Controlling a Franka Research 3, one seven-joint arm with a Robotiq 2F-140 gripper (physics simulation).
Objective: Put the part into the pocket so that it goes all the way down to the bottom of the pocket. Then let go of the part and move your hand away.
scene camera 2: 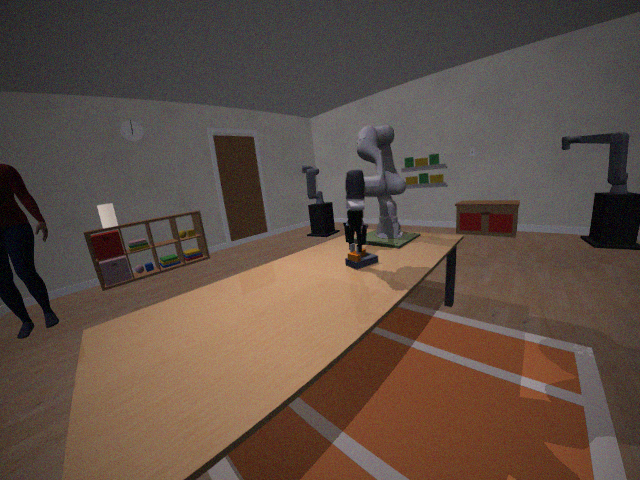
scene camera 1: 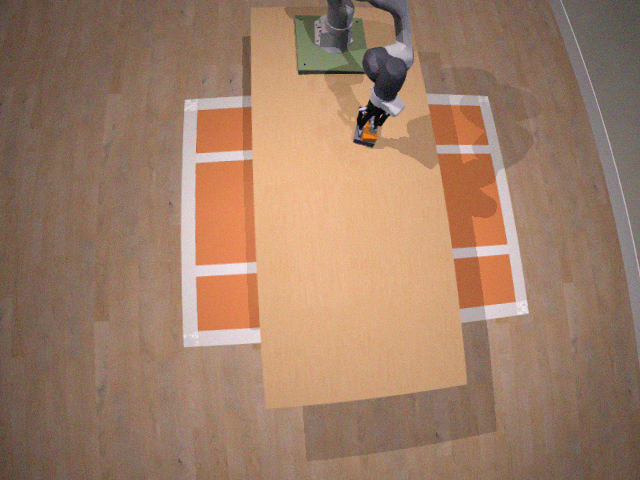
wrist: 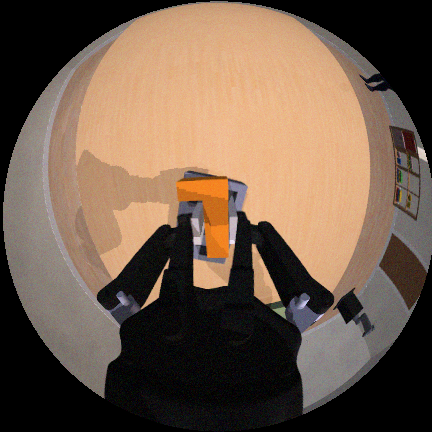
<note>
My gripper grips an orange L-shaped part, which still rests on a pocket block.
My gripper also shows in the wrist view.
</note>
